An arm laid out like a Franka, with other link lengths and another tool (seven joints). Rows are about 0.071 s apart.
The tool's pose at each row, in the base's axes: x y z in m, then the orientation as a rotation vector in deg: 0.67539 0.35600 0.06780 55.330 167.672 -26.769; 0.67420 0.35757 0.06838 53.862 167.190 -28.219; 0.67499 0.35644 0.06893 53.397 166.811 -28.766; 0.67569 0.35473 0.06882 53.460 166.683 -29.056; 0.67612 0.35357 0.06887 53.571 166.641 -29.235; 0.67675 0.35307 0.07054 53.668 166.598 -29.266; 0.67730 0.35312 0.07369 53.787 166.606 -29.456; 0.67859 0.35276 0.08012 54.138 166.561 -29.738; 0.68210 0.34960 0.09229 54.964 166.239 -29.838; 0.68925 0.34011 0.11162 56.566 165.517 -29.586; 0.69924 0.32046 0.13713 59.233 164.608 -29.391; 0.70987 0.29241 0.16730 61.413 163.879 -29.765; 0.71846 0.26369 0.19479 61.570 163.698 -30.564
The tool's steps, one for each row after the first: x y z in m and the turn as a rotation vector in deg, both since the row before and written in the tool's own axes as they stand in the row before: 0.00180 0.00034 -0.00092 0.703 -1.067 -0.702; -0.00135 -0.00057 -0.00022 0.243 -0.539 -0.150; -0.00151 -0.00088 0.00061 0.174 -0.102 0.068; -0.00101 -0.00066 0.00030 0.122 -0.002 0.069; -0.00103 -0.00051 -0.00145 0.023 -0.002 0.068; -0.00087 -0.00058 -0.00302 0.138 0.045 0.056; -0.00216 -0.00145 -0.00603 0.214 0.085 0.199; -0.00635 -0.00403 -0.01067 0.097 0.036 0.567; -0.01397 -0.00877 -0.01558 -0.118 0.017 1.151; -0.02328 -0.01611 -0.01831 0.017 0.307 1.798; -0.03002 -0.02241 -0.02016 0.376 0.259 1.436; -0.02894 -0.02278 -0.01726 0.506 -0.143 0.119
